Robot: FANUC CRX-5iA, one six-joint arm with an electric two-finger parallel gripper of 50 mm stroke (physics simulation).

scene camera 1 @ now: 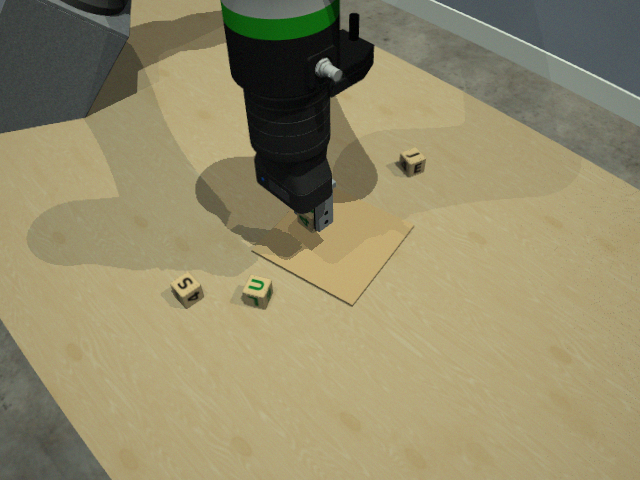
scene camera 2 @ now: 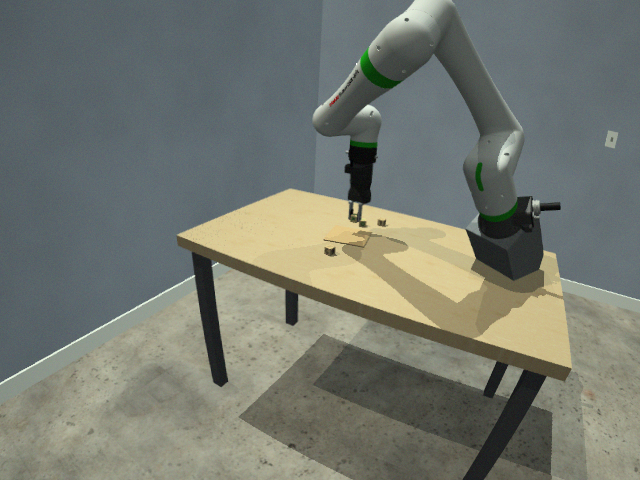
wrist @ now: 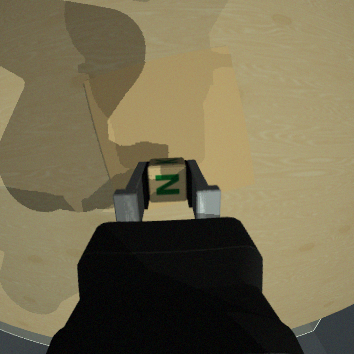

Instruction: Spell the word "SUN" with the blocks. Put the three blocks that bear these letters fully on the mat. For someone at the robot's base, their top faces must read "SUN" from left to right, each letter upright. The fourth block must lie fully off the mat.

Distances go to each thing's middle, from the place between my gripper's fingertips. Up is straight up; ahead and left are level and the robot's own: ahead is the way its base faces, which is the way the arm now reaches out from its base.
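Scene:
Mat (scene camera 1: 343, 259): 50 mm below my hand, 30 mm to the left of it.

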